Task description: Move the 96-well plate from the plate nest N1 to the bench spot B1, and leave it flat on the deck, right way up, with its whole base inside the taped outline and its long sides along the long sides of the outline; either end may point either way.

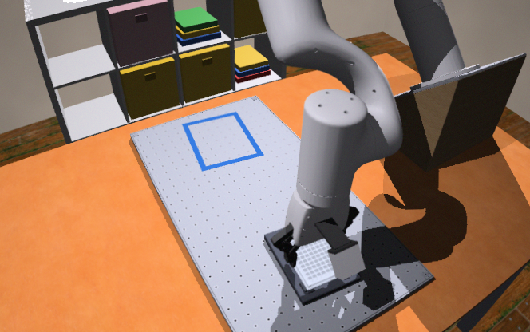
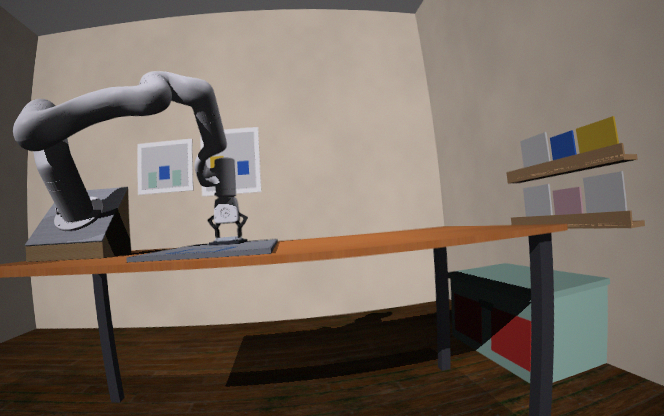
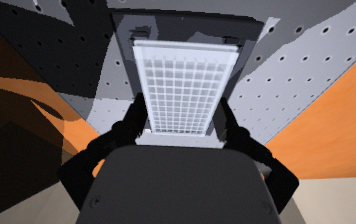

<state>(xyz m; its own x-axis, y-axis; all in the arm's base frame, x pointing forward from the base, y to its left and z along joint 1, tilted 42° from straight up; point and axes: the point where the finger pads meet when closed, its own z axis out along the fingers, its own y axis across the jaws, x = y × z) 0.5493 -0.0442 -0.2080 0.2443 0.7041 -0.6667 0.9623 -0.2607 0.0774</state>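
My hand is 2 cm above the dark plate nest. The rest, counted from my hand: 96-well plate: 1 cm below.
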